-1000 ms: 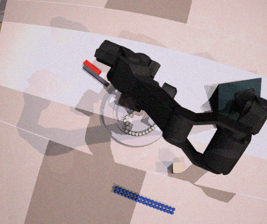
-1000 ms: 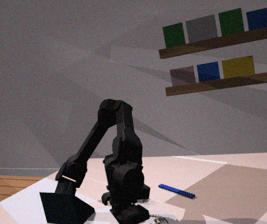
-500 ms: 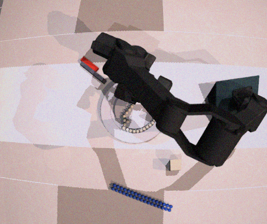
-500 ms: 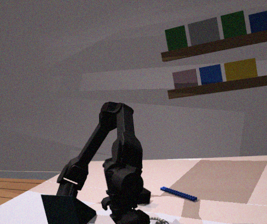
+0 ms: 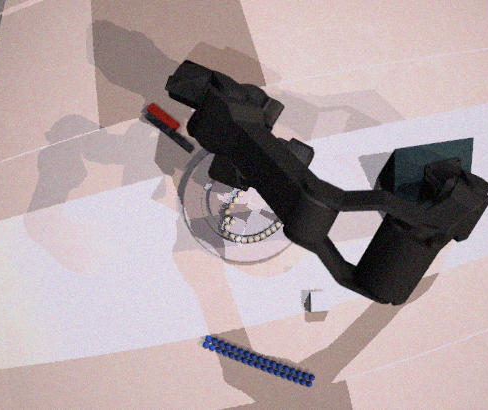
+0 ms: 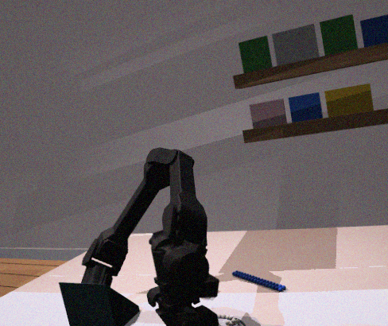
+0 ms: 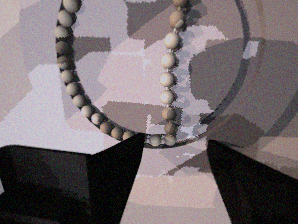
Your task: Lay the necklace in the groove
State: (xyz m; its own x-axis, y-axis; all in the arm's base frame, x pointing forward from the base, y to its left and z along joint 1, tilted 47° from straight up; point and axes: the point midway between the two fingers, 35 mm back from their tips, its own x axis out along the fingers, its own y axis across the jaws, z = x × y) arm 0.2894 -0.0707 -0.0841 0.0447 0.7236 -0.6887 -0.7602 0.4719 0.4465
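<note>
Right now my gripper tip is 6 cm to the right of the round bead board, 2 cm short of it and 1 cm above it. Also, from my gripper tip: small beige cube 25 cm to the left, 6 cm behind; then grey block 13 cm ahead, 11 cm to the right, 1 cm below.
</note>
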